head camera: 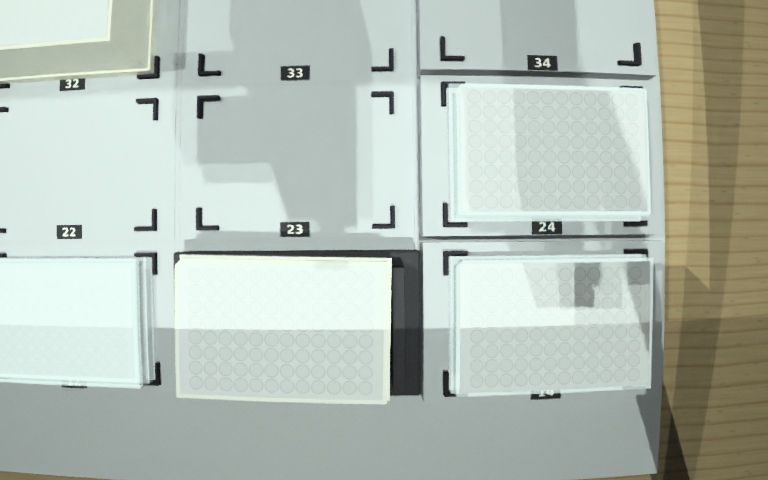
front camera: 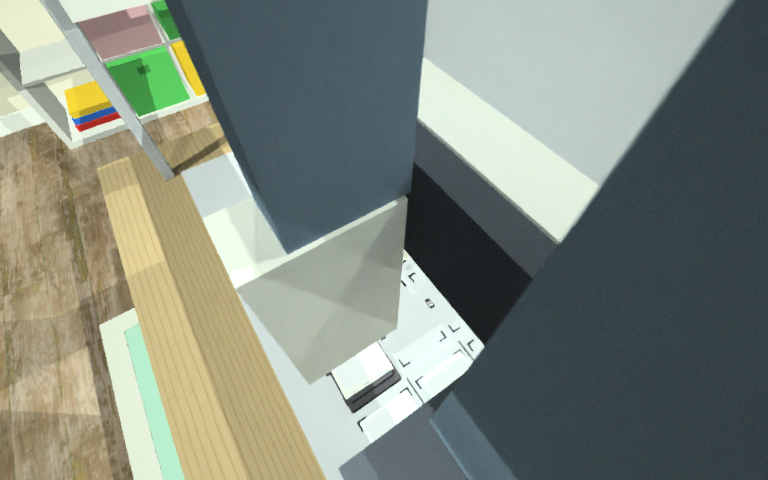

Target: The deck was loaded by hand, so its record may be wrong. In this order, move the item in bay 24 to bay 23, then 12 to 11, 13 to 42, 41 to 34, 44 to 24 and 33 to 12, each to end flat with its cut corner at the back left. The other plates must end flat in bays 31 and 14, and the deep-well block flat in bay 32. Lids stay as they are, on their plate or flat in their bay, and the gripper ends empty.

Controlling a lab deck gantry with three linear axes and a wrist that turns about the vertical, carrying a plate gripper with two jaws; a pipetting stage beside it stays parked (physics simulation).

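Frame: origin at the robot's base, x ahead, y left, z up, level; metres.
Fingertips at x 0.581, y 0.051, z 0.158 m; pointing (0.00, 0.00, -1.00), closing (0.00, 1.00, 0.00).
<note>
Pixels of each thing's middle, then the offset from my fingertips to it.
- clear plate, body centre: [head camera: 550, 152] [front camera: 465, 400] 0.025 m back, 0.099 m left, 0.136 m down
- cream-edged plate, body centre: [head camera: 282, 328] [front camera: 349, 348] 0.190 m back, 0.007 m right, 0.128 m down
- black base, body centre: [head camera: 296, 323] 0.185 m back, 0.007 m right, 0.142 m down
- cream-rimmed item, body centre: [head camera: 50, 4] 0.353 m back, 0.206 m left, 0.137 m down
In the head view a clear plate [head camera: 555, 152] [front camera: 444, 373] lies in bay 24 and another [head camera: 555, 322] [front camera: 390, 416] in bay 14. A cream-edged plate [head camera: 283, 328] [front camera: 362, 370] sits on a black base [head camera: 406, 328] in bay 13. Part of a plate [head camera: 67, 322] shows in bay 12. The corner of a cream-rimmed item [head camera: 130, 48] shows at bay 32. Bays 22, 23 and 33 hold no item in their visible parts; the near part of bay 34 shows bare. In the front view part of my gripper's dark body shows at the bottom; its jaws are hidden, also absent from the head view.
In the front view the pale block [front camera: 334, 300] under a blue-grey column [front camera: 317, 113] hides much of the deck. A dark column [front camera: 651, 316] fills the right side. A wooden edge [front camera: 192, 316] [head camera: 713, 226] borders the deck. A shelf with coloured bins stands at upper left.
</note>
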